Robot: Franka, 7 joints.
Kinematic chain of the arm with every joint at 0, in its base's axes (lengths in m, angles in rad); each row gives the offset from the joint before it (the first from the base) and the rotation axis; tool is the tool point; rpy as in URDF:
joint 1: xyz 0 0 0.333 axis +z
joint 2: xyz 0 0 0 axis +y
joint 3: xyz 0 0 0.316 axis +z
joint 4: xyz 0.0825 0 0 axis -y
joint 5: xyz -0.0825 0 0.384 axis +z
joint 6: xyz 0 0 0 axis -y
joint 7: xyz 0.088 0 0 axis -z
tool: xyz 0 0 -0.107 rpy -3.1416 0 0
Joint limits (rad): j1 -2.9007..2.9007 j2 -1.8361..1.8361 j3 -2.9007..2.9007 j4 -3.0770..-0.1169 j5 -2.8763..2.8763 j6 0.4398..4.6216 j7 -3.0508..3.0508
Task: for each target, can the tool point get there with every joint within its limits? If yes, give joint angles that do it. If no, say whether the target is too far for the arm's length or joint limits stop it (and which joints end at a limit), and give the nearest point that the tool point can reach.
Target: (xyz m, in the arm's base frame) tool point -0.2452 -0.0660 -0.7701
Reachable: no: too far | nearest point -0.2576 -0.0693 -0.3605 | short by 0.410 m
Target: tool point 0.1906 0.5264 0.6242
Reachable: yes | joints 0.6682 -0.0543 0.7197 -1.8334 1.6388 3.2791 -1.3533
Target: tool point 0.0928 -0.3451 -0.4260
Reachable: no: joint limits stop it (at a limit: joint 2) | nearest point 0.0906 -0.3368 -0.3567 | short by 0.070 m
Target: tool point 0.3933 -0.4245 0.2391
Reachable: yes | joints -0.2809 0.4335 -0.5247 -2.0899 -1.1109 2.3436 -2.2973
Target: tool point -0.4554 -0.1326 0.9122
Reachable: yes | joints 0.3698 -0.7521 0.9266 -0.4902 0.1158 4.1248 0.8651
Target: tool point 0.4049 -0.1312 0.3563
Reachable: yes | joints 1.1990 -1.3314 -1.3780 -2.3373 -0.5474 1.6182 -1.4845
